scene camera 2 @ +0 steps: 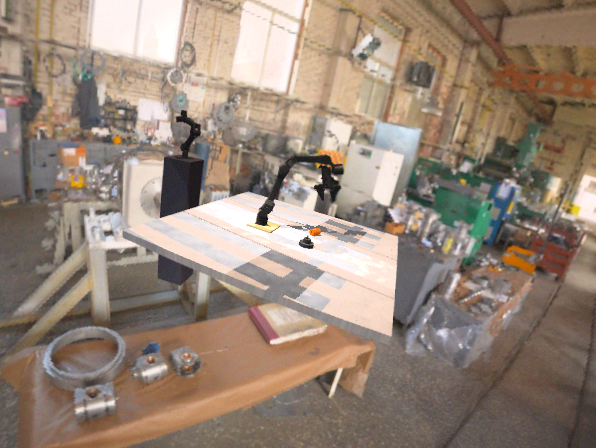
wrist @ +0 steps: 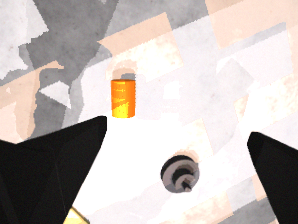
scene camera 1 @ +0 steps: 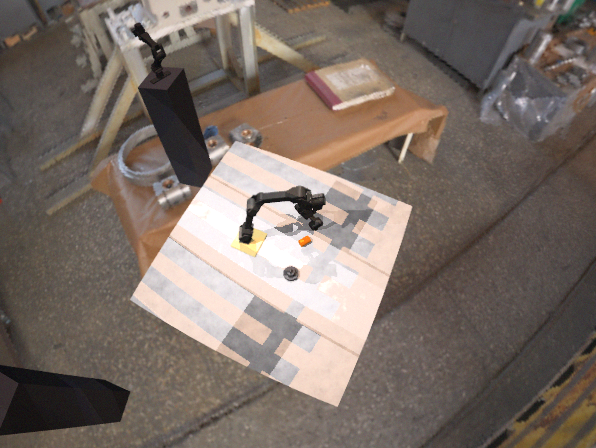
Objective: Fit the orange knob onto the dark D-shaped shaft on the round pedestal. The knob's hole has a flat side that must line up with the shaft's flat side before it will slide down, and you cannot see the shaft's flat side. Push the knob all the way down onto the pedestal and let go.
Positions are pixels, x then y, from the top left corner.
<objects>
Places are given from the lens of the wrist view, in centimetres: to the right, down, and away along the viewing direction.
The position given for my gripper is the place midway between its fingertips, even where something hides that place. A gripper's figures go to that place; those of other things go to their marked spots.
my gripper [wrist: 177, 130]: 2, 1, 11
orange knob [wrist: 122, 90]: -4, -3, 29
D-shaped shaft [wrist: 180, 174]: 6, 12, 36
The marked spots on the D-shaped shaft and the orange knob are 20 cm apart.
</objects>
